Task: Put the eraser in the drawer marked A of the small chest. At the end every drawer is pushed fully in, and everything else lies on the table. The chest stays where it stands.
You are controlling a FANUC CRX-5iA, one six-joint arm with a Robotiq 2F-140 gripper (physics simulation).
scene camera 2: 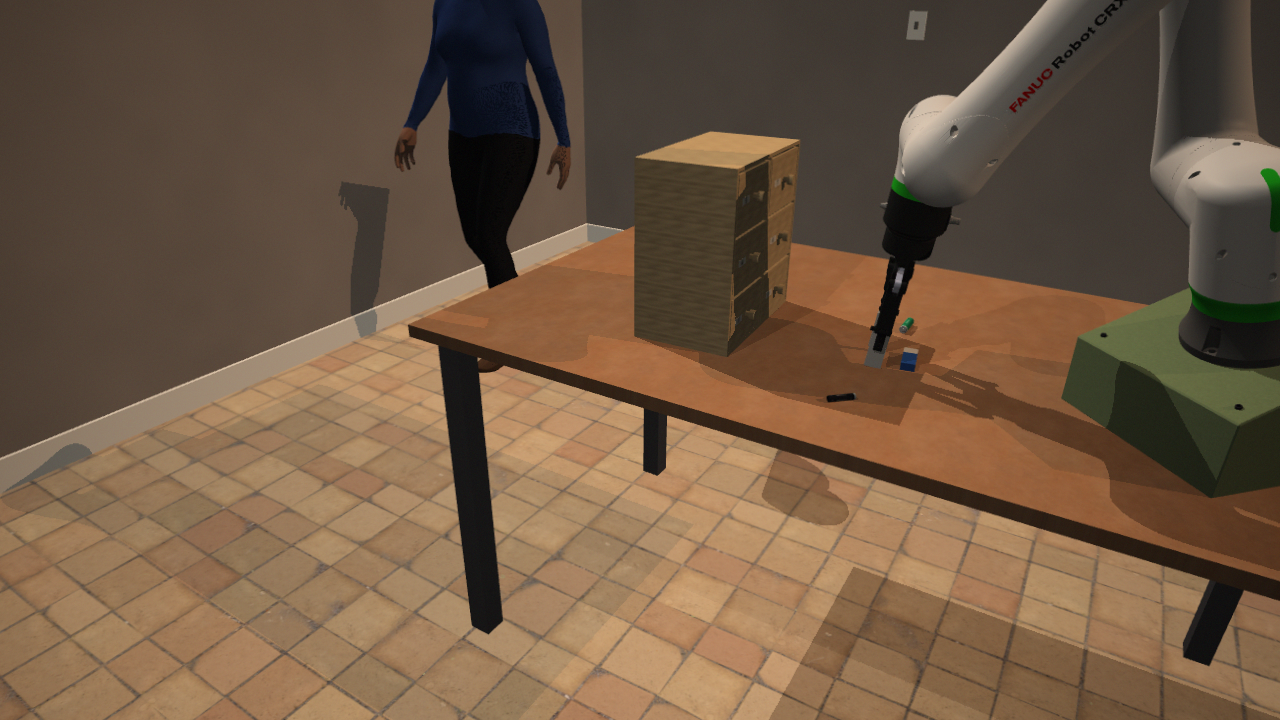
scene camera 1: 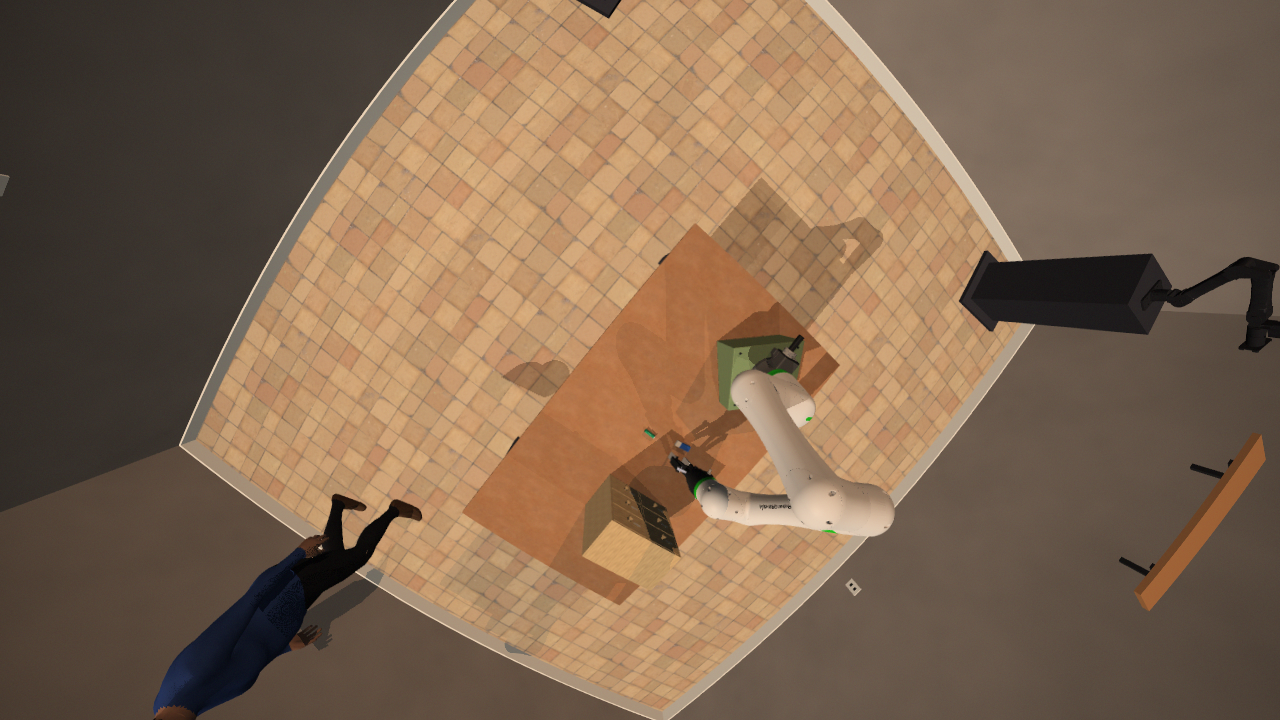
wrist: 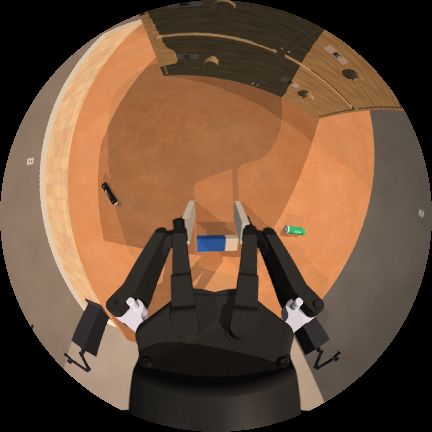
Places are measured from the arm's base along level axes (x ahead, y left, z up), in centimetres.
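Pixels of known places: gripper, fingertip midpoint: (scene camera 2: 874, 356) (scene camera 1: 676, 457) (wrist: 214, 208); arm's base, origin of the base link: (scene camera 2: 1243, 336).
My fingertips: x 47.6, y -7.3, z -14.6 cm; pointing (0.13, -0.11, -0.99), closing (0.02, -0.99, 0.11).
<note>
Ahead of a thing's pixels: the offset from my fingertips to its top centre. Level surfaces: height alone.
The eraser @[dz +0.9, dx -5.6, dy -0.5 cm] (scene camera 1: 683, 445) (scene camera 2: 909, 360) (wrist: 217, 243), blue with a pale end, lies on the table @[dz -0.4 cm] (scene camera 1: 572, 447) (scene camera 2: 554, 304). My gripper (scene camera 1: 676, 461) (scene camera 2: 875, 354) (wrist: 214, 208) points down low over the table beside the eraser. Its fingers stand partly apart with no object between the pads. In scene camera 2 a small gap shows between the fingertips and the eraser. The small wooden chest @[dz +31.0, dx +30.1, dy -7.0 cm] (scene camera 1: 631, 550) (scene camera 2: 684, 250) (wrist: 240, 55) has two columns of drawers with round knobs, and its drawers look pushed in. The label A cannot be read.
A green battery @[dz +1.0, dx -4.0, dy -15.3 cm] (scene camera 1: 649, 432) (scene camera 2: 906, 325) (wrist: 295, 230) lies near the eraser. A black battery-like cylinder @[dz +0.6, dx +2.9, dy +17.1 cm] (scene camera 2: 840, 396) (wrist: 109, 194) lies on the other side. The arm stands on a green base (scene camera 1: 735, 376) (scene camera 2: 1163, 394). A person (scene camera 1: 237, 617) (scene camera 2: 492, 107) is beyond the table.
</note>
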